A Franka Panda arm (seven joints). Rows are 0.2 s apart.
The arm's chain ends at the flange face. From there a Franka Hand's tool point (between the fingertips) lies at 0.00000 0.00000 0.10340 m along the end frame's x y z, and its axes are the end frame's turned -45 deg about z.
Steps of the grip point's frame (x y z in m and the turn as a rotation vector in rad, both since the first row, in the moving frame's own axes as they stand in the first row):
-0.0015, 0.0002, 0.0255, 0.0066, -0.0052, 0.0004
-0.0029, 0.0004, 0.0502, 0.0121, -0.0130, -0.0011
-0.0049, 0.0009, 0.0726, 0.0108, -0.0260, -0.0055
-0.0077, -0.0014, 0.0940, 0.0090, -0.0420, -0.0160
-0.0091, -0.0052, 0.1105, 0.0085, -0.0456, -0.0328
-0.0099, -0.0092, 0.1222, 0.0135, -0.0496, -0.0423
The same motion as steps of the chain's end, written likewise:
-0.0001, 0.0013, 0.0255, 0.0010, -0.0083, 0.0004
0.0001, 0.0023, 0.0502, -0.0006, -0.0177, -0.0011
-0.0001, 0.0030, 0.0726, -0.0107, -0.0260, -0.0055
-0.0027, 0.0020, 0.0941, -0.0233, -0.0361, -0.0160
-0.0062, 0.0000, 0.1106, -0.0262, -0.0383, -0.0328
-0.0090, -0.0022, 0.1223, -0.0255, -0.0446, -0.0423

